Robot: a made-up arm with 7 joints. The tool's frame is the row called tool.
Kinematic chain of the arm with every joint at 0, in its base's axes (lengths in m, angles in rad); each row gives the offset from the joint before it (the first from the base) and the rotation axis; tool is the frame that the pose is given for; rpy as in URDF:
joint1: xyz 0 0 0.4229 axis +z
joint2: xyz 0 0 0 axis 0 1 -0.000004
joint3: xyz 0 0 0.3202 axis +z
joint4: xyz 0.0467 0 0 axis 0 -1 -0.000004
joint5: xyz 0.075 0 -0.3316 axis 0 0.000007 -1
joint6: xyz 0 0 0 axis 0 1 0.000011
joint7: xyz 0.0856 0 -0.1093 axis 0 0.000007 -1
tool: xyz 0 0 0 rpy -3.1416 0 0
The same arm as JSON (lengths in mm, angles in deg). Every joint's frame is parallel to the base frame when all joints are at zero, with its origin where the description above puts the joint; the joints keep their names.
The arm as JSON. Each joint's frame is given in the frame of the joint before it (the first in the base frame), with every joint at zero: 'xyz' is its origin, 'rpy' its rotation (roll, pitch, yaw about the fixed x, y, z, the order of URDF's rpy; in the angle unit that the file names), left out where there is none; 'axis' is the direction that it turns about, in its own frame. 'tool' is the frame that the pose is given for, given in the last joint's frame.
{"units": {"length": "mm", "angle": "deg"}, "joints": [{"name": "joint1", "type": "revolute", "origin": {"xyz": [0.0, 0.0, 422.9]}, "axis": [0.0, 0.0, 1.0]}, {"name": "joint2", "type": "revolute", "origin": {"xyz": [0.0, 0.0, 0.0]}, "axis": [0.0, 1.0, 0.0]}, {"name": "joint3", "type": "revolute", "origin": {"xyz": [0.0, 0.0, 320.2]}, "axis": [0.0, 0.0, 1.0]}, {"name": "joint4", "type": "revolute", "origin": {"xyz": [46.7, 0.0, 0.0]}, "axis": [0.0, -1.0, 0.0]}, {"name": "joint5", "type": "revolute", "origin": {"xyz": [75.0, 0.0, -331.6]}, "axis": [0.0, 0.0, -1.0]}, {"name": "joint6", "type": "revolute", "origin": {"xyz": [0.0, 0.0, 0.0]}, "axis": [0.0, 1.0, 0.0]}, {"name": "joint7", "type": "revolute", "origin": {"xyz": [85.6, 0.0, -109.3]}, "axis": [0.0, 0.0, -1.0]}], "tool": {"origin": {"xyz": [0.0, 0.0, 0.0], "rpy": [180.0, 0.0, 0.0]}}}
